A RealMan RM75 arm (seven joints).
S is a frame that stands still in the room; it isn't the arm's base.
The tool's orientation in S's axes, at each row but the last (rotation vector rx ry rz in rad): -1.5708, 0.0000, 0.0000; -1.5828, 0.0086, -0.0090; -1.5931, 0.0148, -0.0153; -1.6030, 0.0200, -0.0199; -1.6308, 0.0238, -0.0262; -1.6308, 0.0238, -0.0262; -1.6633, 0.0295, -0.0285; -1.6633, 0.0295, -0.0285; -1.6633, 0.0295, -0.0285
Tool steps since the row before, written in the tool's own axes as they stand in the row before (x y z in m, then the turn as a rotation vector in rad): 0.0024, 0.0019, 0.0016, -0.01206, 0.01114, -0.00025; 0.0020, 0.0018, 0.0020, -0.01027, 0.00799, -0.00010; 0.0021, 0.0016, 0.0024, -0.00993, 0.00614, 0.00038; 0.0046, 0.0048, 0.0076, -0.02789, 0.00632, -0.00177; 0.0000, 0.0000, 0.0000, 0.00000, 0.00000, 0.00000; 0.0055, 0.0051, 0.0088, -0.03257, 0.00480, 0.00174; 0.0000, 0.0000, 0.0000, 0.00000, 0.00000, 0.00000; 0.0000, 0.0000, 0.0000, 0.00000, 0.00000, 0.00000; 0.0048, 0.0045, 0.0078, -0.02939, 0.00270, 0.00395
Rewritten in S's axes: 0.0024, 0.0016, -0.0019, -0.01206, -0.00025, -0.01114; 0.0020, 0.0020, -0.0018, -0.01027, -0.00008, -0.00799; 0.0021, 0.0023, -0.0017, -0.00992, 0.00043, -0.00615; 0.0048, 0.0073, -0.0050, -0.02793, -0.00127, -0.00627; 0.0000, 0.0000, 0.0000, 0.00000, 0.00000, 0.00000; 0.0058, 0.0083, -0.0056, -0.03250, 0.00247, -0.00498; 0.0000, 0.0000, 0.0000, 0.00000, 0.00000, 0.00000; 0.0000, 0.0000, 0.0000, 0.00000, 0.00000, 0.00000; 0.0051, 0.0072, -0.0052, -0.02923, 0.00475, -0.00309
